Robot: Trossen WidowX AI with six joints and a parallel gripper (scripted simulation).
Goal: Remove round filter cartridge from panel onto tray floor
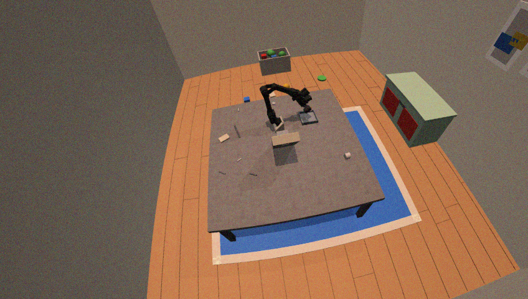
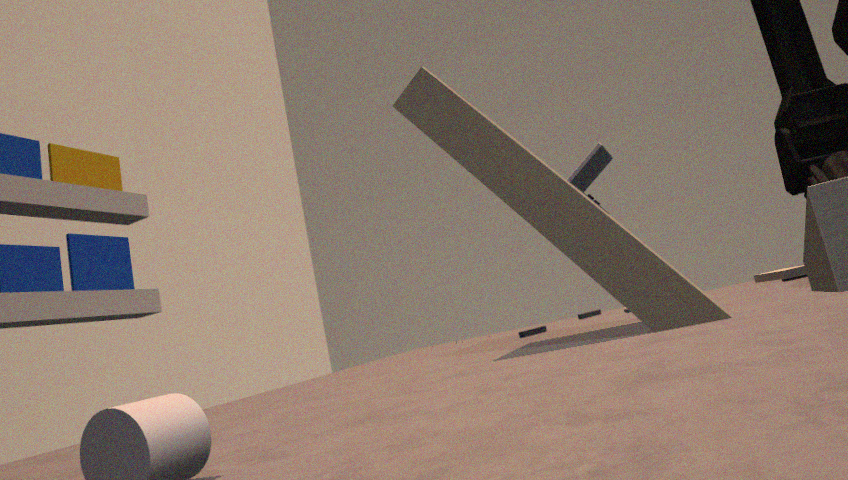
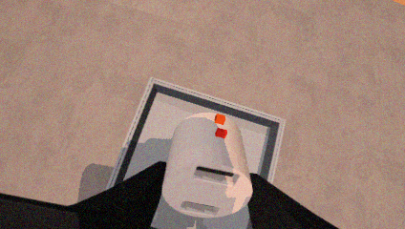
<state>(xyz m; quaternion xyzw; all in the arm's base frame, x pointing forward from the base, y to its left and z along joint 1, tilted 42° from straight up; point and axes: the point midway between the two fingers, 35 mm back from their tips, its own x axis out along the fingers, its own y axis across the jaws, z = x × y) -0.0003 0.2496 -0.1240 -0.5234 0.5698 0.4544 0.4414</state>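
Now: gripper tip right at the filter cartridge. Also, from my gripper tip: service panel (310 mm ahead, 340 mm to the right, 70 mm above); then tray (110 mm below).
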